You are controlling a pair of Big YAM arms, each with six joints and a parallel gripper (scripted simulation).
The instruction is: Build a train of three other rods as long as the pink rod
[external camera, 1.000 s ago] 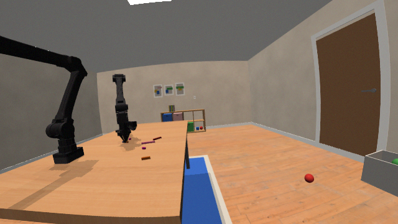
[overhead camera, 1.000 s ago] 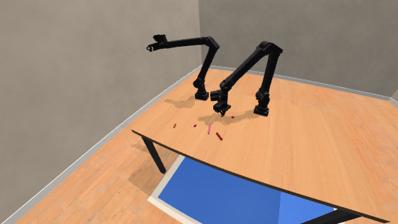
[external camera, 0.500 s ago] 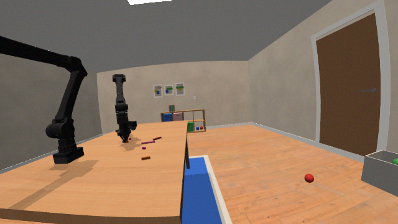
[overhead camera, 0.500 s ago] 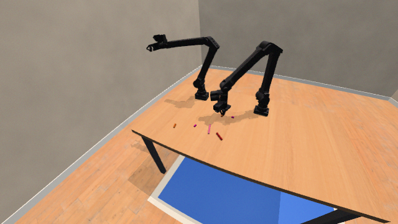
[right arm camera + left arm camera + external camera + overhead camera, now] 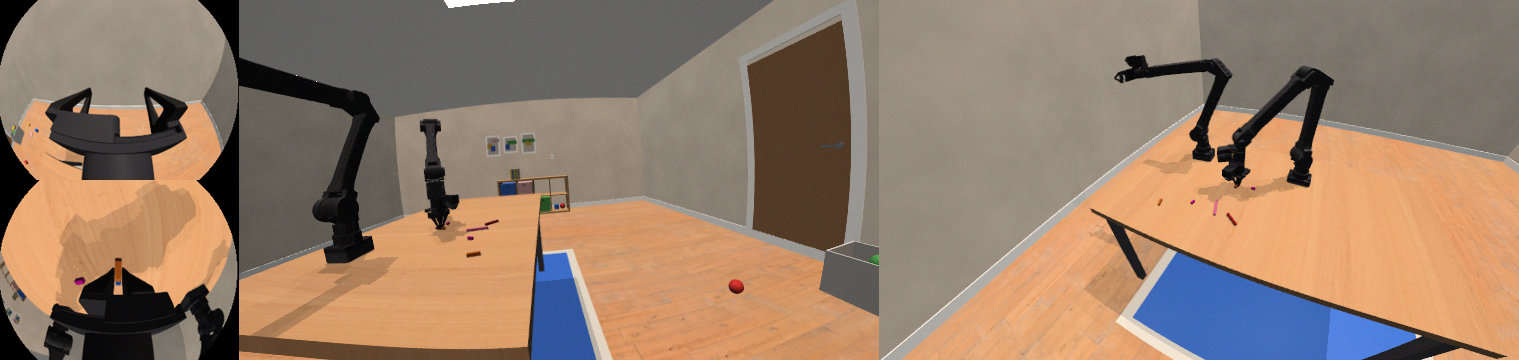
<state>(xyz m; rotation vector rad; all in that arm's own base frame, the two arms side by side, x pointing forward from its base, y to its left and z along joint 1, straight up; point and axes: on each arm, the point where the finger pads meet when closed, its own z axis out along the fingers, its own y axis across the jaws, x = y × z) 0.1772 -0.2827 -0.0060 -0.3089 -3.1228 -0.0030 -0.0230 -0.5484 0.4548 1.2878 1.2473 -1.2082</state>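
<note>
The tiny blue rod lies 2 cm behind my left hand. Round my left hand: red rod 22 cm ahead, 6 cm to the left; pink rod 19 cm ahead, 3 cm to the right.
</note>
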